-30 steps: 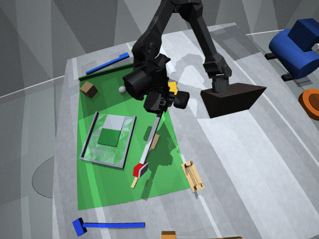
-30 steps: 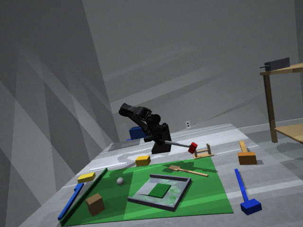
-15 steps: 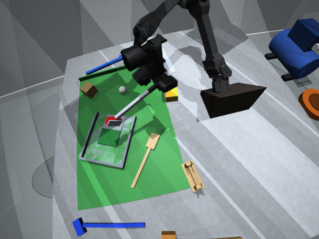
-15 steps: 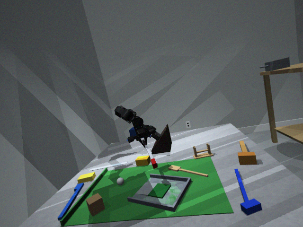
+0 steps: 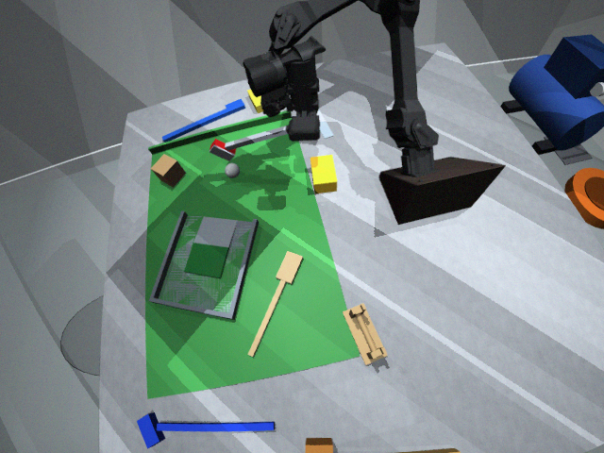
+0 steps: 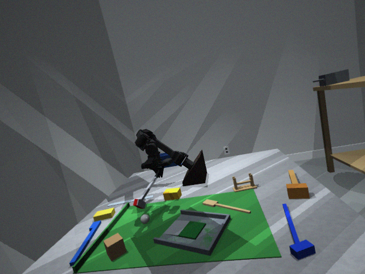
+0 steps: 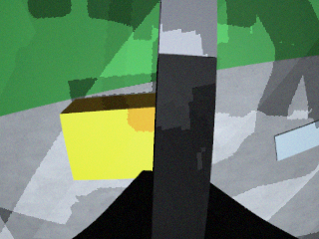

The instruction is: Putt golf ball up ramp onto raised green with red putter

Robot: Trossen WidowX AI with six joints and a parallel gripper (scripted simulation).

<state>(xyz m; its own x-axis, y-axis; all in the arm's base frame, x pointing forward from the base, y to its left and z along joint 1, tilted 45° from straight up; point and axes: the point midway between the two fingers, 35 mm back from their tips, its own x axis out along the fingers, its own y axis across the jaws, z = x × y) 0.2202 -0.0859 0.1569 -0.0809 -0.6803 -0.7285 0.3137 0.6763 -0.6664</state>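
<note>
The yellow block lies 120 mm below my gripper tip, 40 mm to the left of it and 20 mm behind it. Round my gripper tip: red putter (110 mm ahead, 30 mm to the right); then wooden paddle (300 mm to the left, 180 mm ahead, 140 mm below); then white golf ball (220 mm ahead, 120 mm below, 60 mm to the right).
</note>
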